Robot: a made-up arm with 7 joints.
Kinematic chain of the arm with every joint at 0, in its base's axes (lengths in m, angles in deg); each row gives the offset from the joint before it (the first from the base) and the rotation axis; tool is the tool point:
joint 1: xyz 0 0.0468 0 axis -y
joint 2: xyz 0 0.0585 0 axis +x
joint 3: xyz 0 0 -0.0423 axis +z
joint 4: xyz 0 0 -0.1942 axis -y
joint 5: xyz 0 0 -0.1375 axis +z
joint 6: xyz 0 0 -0.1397 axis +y
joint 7: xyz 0 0 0 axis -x
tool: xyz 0 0 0
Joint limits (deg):
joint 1: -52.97..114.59
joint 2: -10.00..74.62
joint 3: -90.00..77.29
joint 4: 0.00..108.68
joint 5: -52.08..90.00
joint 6: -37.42..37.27
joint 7: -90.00..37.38
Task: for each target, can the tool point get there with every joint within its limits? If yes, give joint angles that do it. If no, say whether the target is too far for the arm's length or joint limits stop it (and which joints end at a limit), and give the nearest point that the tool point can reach.
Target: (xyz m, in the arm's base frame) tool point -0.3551 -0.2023 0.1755
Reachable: no: joint limits stop it (at a limit: joint 1, joint 3) | nearest point -0.1419 -0.2023 -0.1071 | short by 0.354 m
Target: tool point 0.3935 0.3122 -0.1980
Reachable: yes | joints 42.07 33.55 -18.90 37.44 39.50 27.54 26.31
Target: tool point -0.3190 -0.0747 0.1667
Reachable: no: joint limits stop it (at a limit: joint 1, joint 3, joint 4) | nearest point -0.1565 -0.1235 -0.1181 | short by 0.331 m
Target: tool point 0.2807 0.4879 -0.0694
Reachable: yes | joints 37.89 65.90 -15.95 42.15 65.03 -25.91 -27.81
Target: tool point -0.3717 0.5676 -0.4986
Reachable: no: too far | nearest point -0.2464 0.4118 -0.3305 | short by 0.261 m
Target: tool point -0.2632 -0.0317 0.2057
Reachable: no: joint limits stop it (at a limit: joint 1, joint 2, joint 4) | nearest point 0.0165 -0.0441 0.2611 | short by 0.285 m
